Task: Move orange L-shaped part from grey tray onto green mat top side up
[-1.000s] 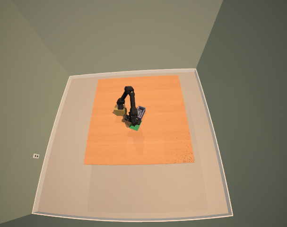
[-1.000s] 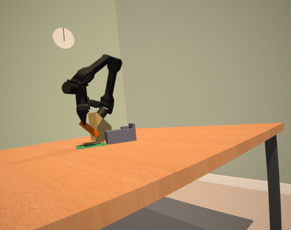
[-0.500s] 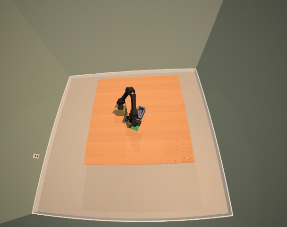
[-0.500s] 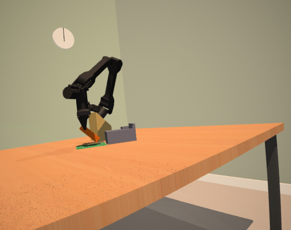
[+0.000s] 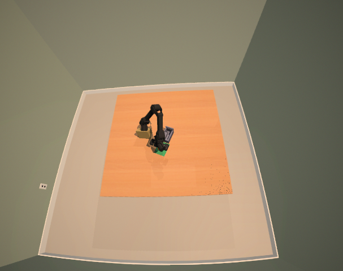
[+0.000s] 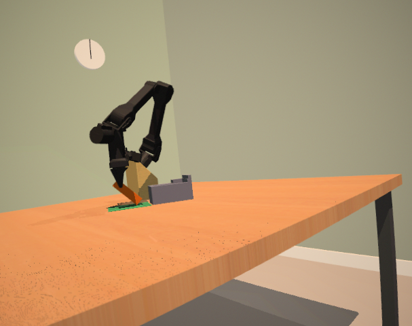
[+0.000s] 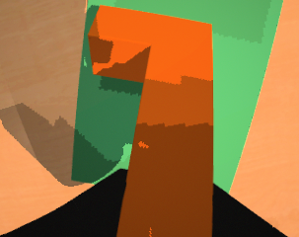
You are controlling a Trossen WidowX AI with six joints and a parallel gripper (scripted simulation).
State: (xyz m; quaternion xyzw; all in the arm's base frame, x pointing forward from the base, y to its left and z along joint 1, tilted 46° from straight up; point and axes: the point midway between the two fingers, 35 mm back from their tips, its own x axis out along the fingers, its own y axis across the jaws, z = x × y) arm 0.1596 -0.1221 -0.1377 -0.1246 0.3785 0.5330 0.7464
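The orange L-shaped part lies 40 mm to the left of my gripper tip and 30 mm below it. The rest, counted from my gripper tip: green mat (10 mm ahead, 20 mm to the left, 90 mm below).
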